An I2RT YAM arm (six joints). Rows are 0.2 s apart.
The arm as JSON. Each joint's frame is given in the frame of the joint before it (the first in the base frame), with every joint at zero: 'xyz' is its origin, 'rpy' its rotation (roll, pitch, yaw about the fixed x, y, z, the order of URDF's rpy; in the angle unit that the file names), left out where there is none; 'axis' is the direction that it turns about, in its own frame. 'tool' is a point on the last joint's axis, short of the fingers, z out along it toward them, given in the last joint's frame.
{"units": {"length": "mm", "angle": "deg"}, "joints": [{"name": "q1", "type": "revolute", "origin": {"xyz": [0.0, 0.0, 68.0]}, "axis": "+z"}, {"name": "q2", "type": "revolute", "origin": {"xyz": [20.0, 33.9, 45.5]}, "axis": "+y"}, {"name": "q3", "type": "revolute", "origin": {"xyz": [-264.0, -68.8, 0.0]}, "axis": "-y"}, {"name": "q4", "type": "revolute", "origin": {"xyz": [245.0, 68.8, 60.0]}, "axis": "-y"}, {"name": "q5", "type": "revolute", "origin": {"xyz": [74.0, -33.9, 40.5]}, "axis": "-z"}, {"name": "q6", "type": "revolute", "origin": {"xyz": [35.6, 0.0, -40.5]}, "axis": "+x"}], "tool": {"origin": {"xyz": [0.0, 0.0, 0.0], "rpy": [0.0, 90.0, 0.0]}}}
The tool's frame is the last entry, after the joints.
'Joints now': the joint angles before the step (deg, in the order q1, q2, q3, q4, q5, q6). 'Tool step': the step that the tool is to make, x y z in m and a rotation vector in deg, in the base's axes. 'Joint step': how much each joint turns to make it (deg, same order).
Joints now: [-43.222 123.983 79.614 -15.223 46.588 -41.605]
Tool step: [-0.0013 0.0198 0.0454 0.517 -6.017 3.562]
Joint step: [1.554 -8.495 -2.198 -2.846 -4.829 0.921]
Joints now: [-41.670 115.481 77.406 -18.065 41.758 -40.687]
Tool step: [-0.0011 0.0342 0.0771 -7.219 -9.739 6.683]
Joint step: [3.409 -13.340 -3.160 3.635 -2.689 -2.645]
